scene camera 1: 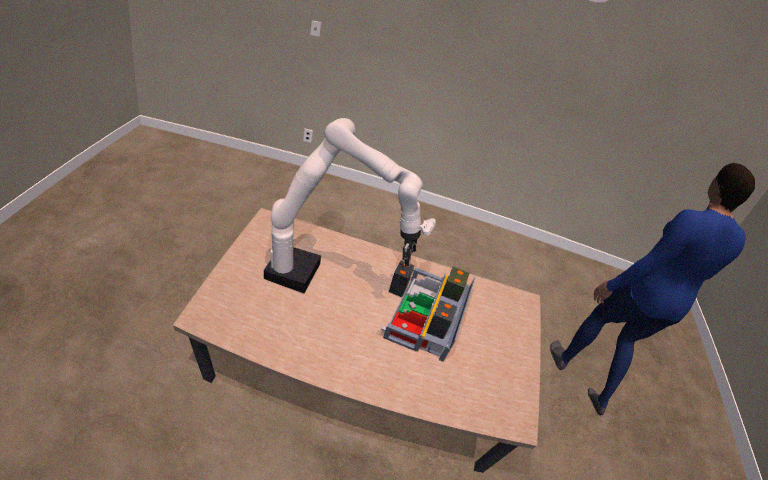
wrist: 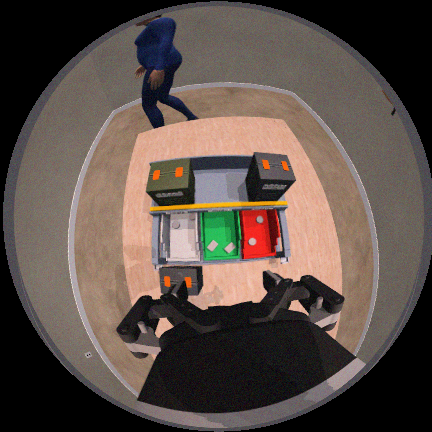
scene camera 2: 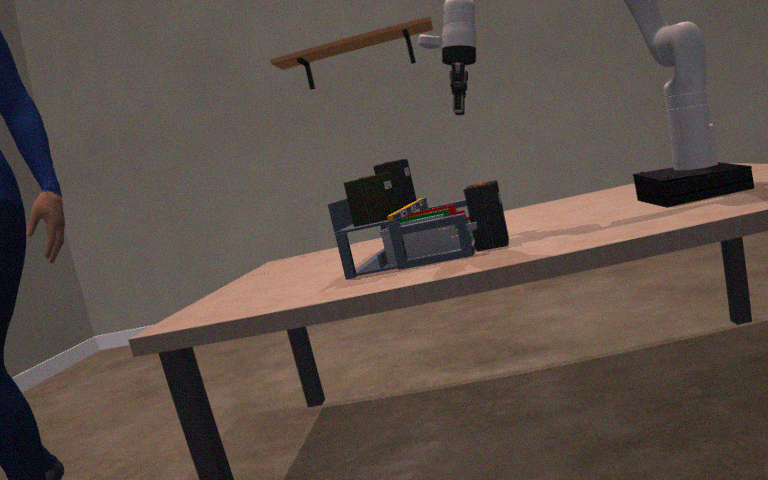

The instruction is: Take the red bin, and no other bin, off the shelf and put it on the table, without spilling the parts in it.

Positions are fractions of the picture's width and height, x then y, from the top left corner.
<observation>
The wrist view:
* my gripper: 0.52,0.66
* red bin: 0.61,0.54
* green bin: 0.52,0.53
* white bin: 0.42,0.56
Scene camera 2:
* my gripper: 0.60,0.24
</observation>
